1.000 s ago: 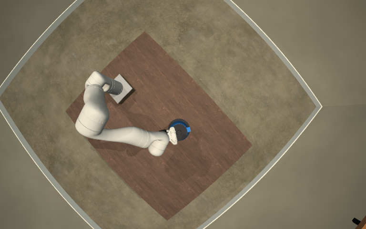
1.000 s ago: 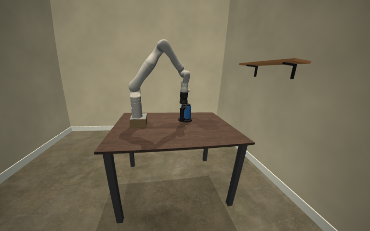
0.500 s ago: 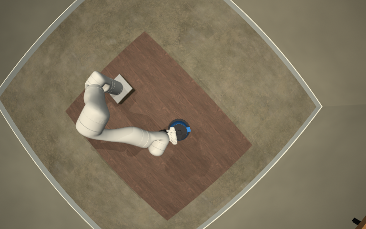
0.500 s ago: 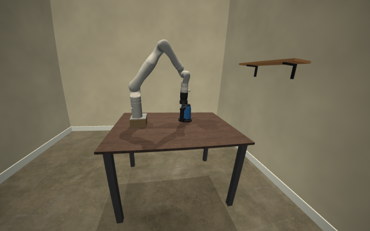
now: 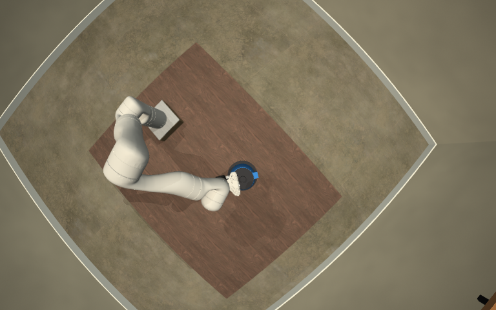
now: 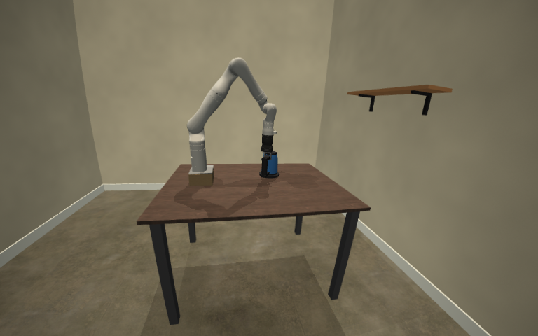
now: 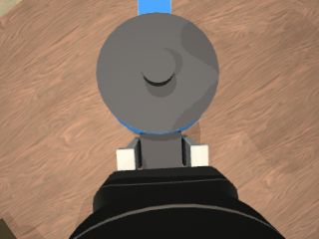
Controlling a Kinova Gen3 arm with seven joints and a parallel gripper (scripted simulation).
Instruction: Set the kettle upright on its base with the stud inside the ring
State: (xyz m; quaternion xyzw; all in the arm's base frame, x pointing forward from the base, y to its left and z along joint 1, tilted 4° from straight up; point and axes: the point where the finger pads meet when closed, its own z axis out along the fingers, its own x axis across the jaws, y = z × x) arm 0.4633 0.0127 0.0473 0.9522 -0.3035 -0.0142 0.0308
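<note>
The blue kettle lies 5 cm below my hand, 2 cm to the left of it and 2 cm ahead of it. The rest, counted from my hand: round dark base (14 cm below, 5 cm to the left, 4 cm ahead).
</note>
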